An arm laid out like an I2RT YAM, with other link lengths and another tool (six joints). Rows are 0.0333 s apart.
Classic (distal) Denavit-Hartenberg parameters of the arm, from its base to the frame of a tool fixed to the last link. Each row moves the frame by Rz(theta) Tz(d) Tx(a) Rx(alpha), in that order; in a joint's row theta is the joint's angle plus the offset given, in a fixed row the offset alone. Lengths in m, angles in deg.
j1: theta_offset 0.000  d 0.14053  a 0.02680  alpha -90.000
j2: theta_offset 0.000  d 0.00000  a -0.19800  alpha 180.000
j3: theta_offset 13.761  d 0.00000  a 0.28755  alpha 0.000
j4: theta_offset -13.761  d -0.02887  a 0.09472  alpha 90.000
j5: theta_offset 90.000  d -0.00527  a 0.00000  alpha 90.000
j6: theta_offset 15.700  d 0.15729  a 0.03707  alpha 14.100
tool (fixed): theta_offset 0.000  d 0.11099  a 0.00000  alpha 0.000
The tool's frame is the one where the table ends.
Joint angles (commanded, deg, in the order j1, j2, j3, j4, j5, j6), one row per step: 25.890, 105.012, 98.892, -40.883, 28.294, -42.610; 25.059, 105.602, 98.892, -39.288, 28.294, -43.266; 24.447, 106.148, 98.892, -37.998, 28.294, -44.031; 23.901, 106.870, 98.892, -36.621, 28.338, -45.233; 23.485, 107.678, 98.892, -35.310, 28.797, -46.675; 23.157, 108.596, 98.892, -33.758, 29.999, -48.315; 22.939, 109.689, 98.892, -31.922, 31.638, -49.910; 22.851, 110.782, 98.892, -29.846, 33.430, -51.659; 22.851, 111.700, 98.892, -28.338, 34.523, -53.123; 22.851, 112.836, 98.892, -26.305, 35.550, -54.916; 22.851, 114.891, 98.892, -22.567, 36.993, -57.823; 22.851, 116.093, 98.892, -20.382, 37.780, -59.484; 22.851, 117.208, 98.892, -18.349, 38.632, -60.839
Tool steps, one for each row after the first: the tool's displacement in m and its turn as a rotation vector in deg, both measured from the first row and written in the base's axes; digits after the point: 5 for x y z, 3 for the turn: 0.00773, -0.00577, 0.00096, -0.060, -0.798, -0.412; 0.01378, -0.00977, 0.00104, -0.327, -1.342, -0.541; 0.01999, -0.01288, -0.00024, -1.001, -1.743, -0.364; 0.02562, -0.01638, -0.00203, -2.196, -2.070, -0.208; 0.03155, -0.02172, -0.00267, -3.977, -2.649, -0.394; 0.03768, -0.02746, -0.00315, -5.965, -3.401, -0.853; 0.04374, -0.03207, -0.00232, -8.069, -4.327, -1.263; 0.04790, -0.03370, -0.00352, -9.659, -4.768, -1.249; 0.05338, -0.03425, -0.00492, -11.339, -5.373, -1.049; 0.06294, -0.03390, -0.00811, -13.839, -6.458, -0.660; 0.06815, -0.03364, -0.01021, -15.239, -7.058, -0.456; 0.07261, -0.03413, -0.01196, -16.464, -7.661, -0.498
